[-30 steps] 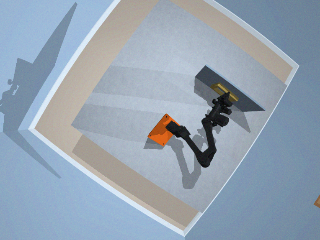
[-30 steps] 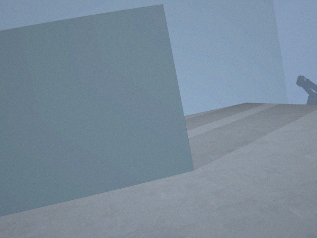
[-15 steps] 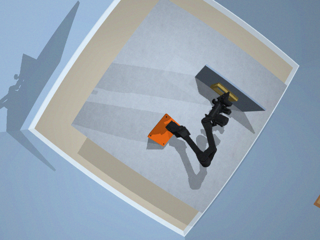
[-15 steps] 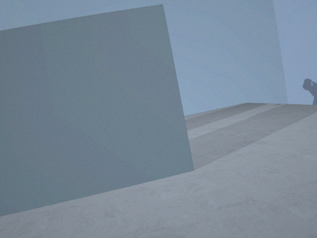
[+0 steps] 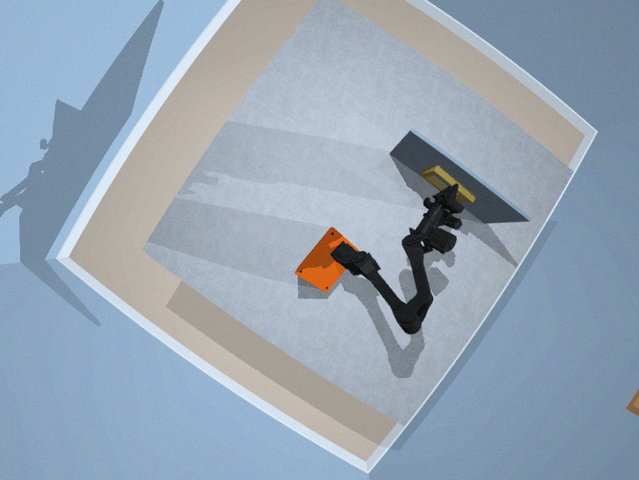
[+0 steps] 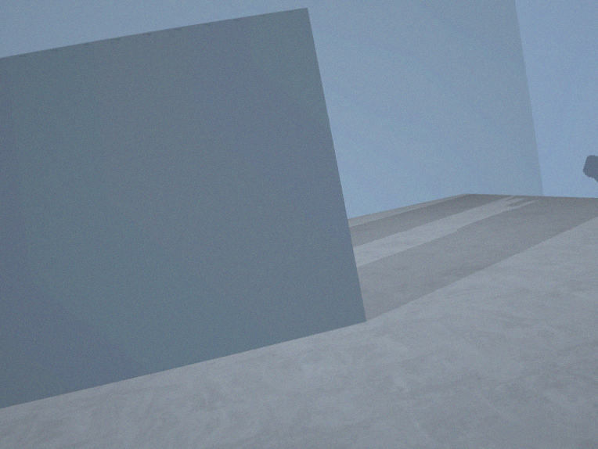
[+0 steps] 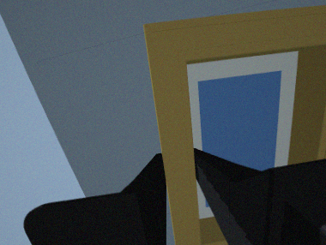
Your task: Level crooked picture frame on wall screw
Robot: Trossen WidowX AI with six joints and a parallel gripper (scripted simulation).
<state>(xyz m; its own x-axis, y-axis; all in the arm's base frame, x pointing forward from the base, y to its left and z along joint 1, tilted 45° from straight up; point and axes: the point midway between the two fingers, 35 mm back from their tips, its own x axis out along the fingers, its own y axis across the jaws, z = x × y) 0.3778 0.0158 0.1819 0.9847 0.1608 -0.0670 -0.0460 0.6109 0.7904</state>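
Right now my gripper tip is 50 mm above the picture frame and 10 mm to the right of it. Round my gripper tip: grey wall panel: 70 mm below, 20 mm ahead, 10 mm to the right.
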